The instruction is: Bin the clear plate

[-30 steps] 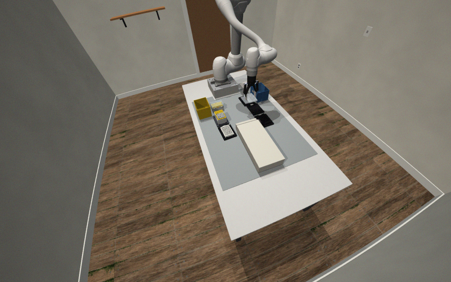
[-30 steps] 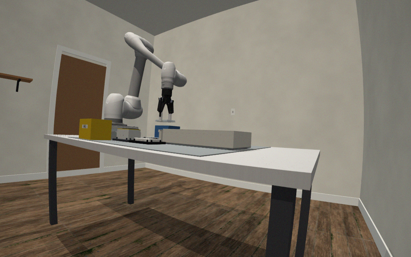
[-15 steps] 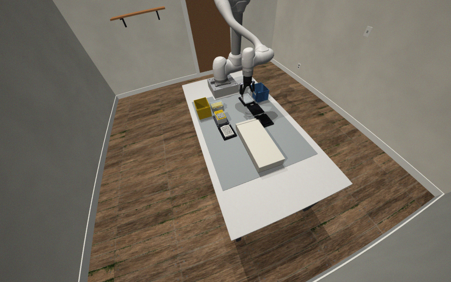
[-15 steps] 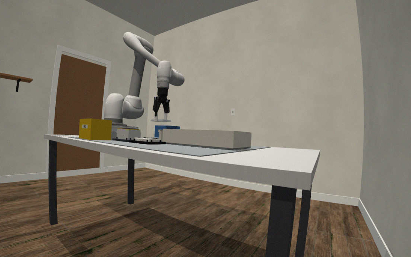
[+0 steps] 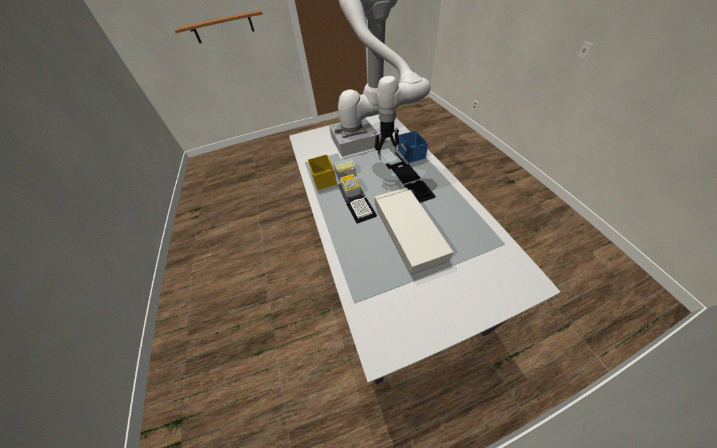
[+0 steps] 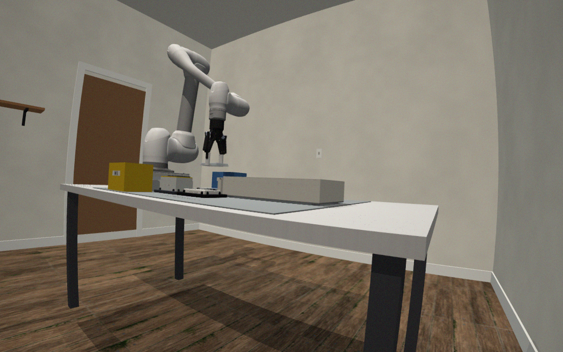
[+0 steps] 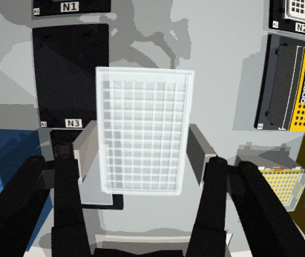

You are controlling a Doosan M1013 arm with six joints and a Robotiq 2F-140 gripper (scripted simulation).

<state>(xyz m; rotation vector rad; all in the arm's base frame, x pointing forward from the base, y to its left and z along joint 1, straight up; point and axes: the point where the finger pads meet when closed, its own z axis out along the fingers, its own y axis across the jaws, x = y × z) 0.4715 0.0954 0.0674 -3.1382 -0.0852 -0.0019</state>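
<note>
Now: the yellow bin W1 39 cm to the right of my hand, 13 cm below it and 11 cm behind it. Also, from my hand: yellow tip rack 26 cm to the right, 11 cm below, 6 cm ahead; clear plate 2 cm below; blue bin 25 cm to the left, 15 cm behind, 13 cm below.
</note>
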